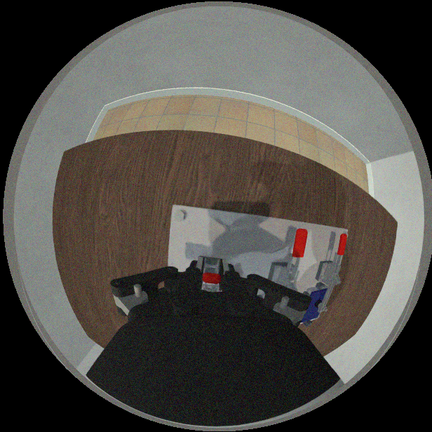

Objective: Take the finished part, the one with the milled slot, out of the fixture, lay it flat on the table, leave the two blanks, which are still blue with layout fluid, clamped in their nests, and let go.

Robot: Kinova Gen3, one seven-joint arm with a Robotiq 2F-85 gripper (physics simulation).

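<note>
My gripper (211, 265) is low over the pale fixture plate (180, 245), its fingers close together on either side of a red clamp handle (211, 278); it appears shut on that handle. Grey metal of this clamp shows around the handle. A blank (316, 300), blue with layout fluid, sits at the right end of the fixture beside the rightmost clamp, partly covered by my finger linkage. The finished part with the milled slot and the other blue blank cannot be made out; the gripper body hides the near side of the fixture.
Two more toggle clamps stand to the right, one with a red handle (300, 243) and one with a red handle (342, 244) at the plate's right edge. A small round knob (181, 215) is at the plate's far left corner. The dark wooden table (115, 210) extends around the plate.
</note>
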